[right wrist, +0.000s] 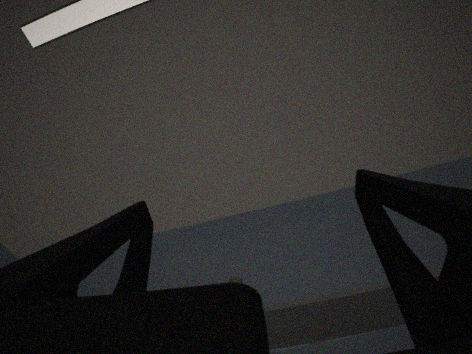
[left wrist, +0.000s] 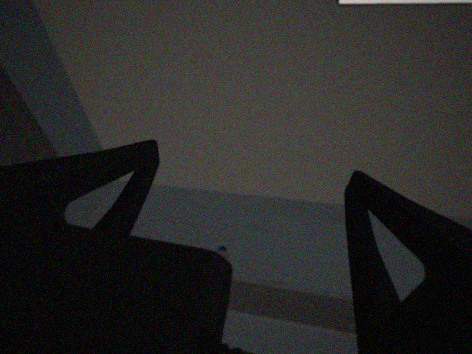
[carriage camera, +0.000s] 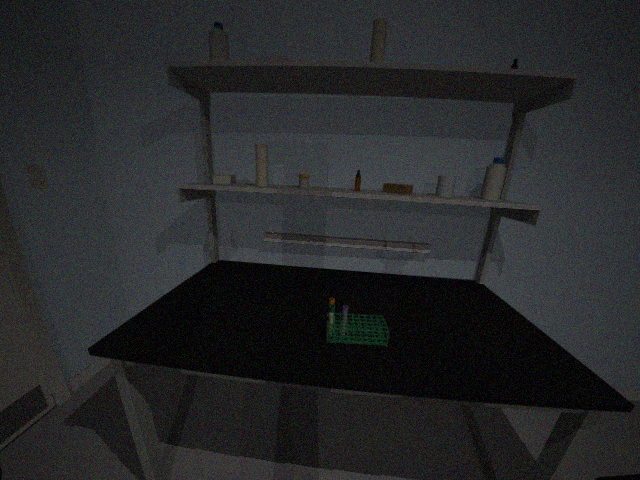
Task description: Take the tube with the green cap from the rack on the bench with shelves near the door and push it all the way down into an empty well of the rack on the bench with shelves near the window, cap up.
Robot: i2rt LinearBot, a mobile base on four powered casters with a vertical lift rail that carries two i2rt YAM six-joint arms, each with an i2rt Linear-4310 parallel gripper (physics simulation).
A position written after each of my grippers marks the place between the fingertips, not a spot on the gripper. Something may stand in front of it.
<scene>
I see my left gripper (left wrist: 251,165), my right gripper (right wrist: 250,198) and a green wire rack (carriage camera: 363,334).
The right wrist view does not show the green wire rack: it is out of frame. The left wrist view misses the green wire rack: it is out of frame.
</scene>
